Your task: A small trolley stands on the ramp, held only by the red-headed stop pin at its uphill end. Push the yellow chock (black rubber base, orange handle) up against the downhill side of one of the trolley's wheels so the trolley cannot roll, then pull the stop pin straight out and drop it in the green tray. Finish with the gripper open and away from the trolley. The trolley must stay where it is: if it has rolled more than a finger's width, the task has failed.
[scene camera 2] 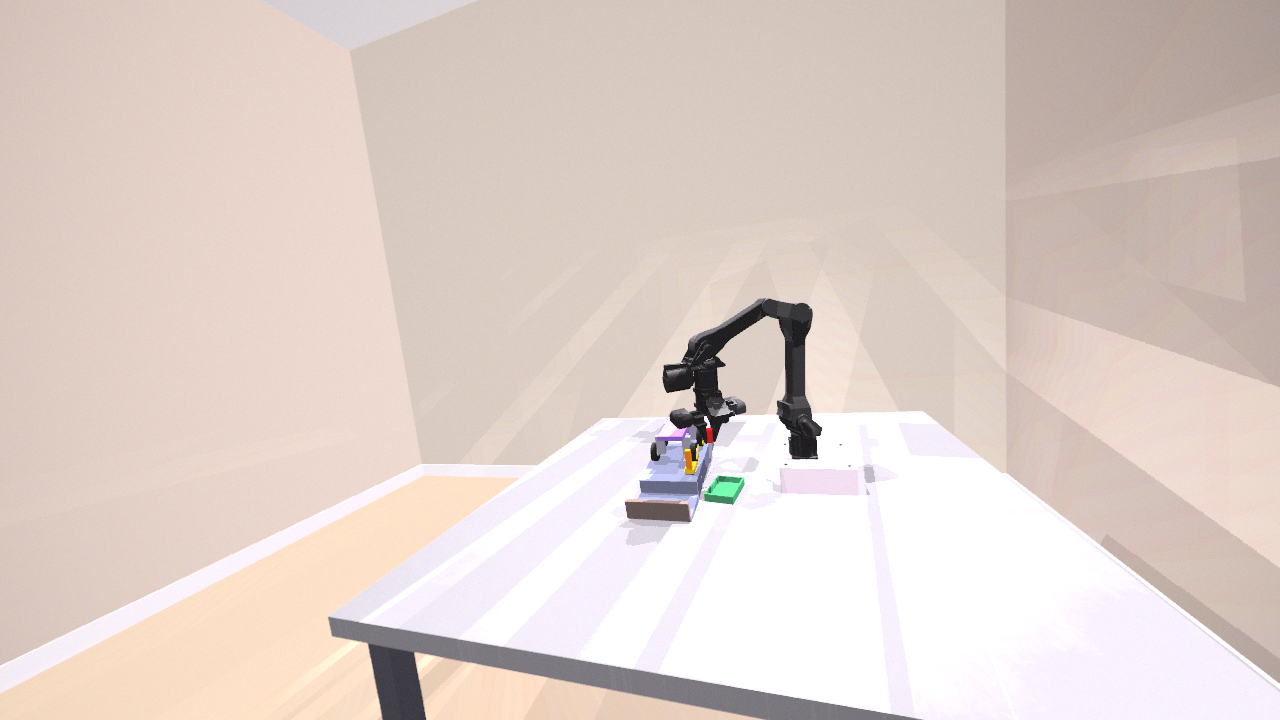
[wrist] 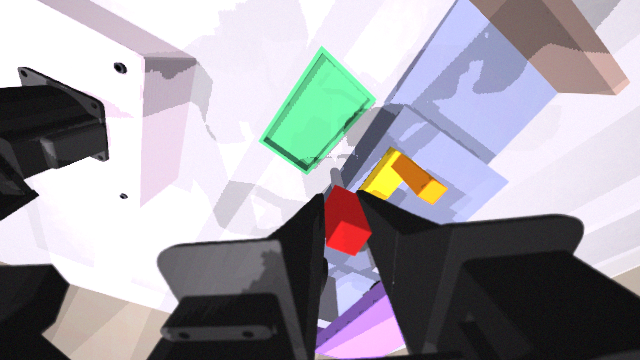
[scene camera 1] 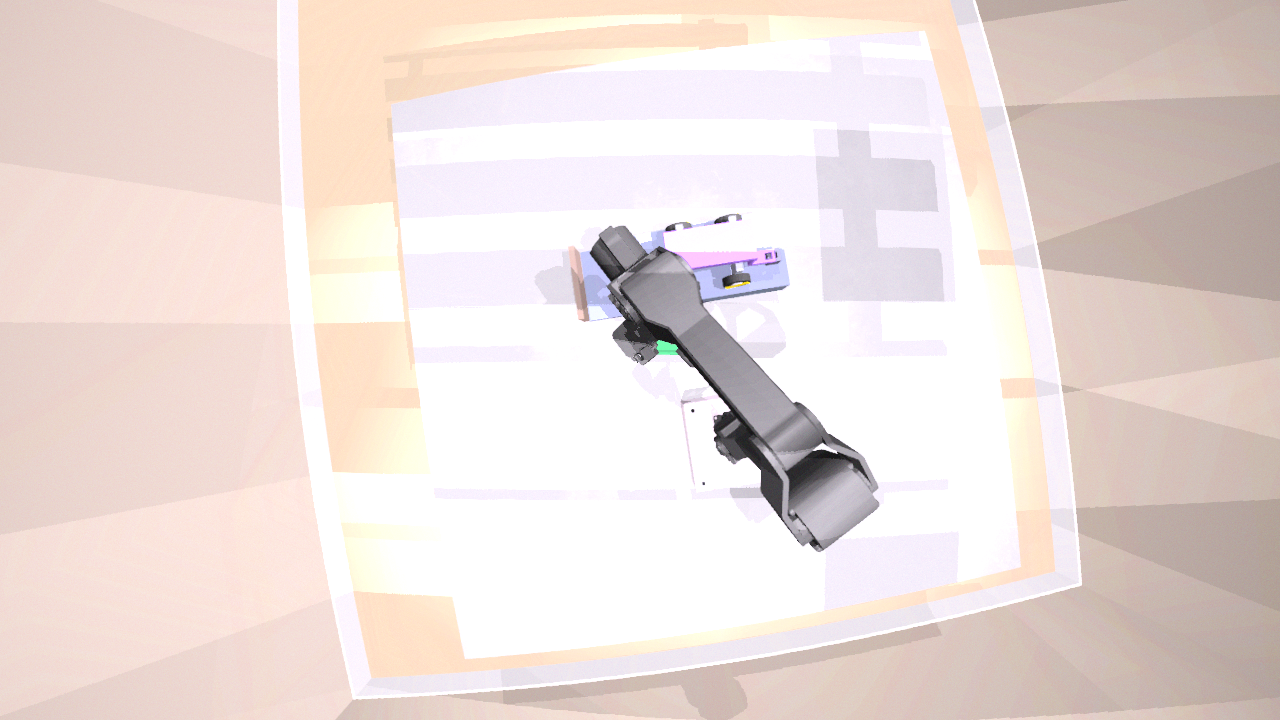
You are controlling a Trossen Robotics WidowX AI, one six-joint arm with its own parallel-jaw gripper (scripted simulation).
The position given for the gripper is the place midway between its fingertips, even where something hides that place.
Note:
The gripper (scene camera 2: 709, 442) carries a red-headed stop pin (wrist: 347, 230). Further things: a yellow chock (wrist: 394, 166), a green tray (wrist: 327, 98) and a brown stop block (scene camera 2: 667, 510).
The gripper is seen too in the wrist view (wrist: 339, 198) and in scene camera 1 (scene camera 1: 669, 315).

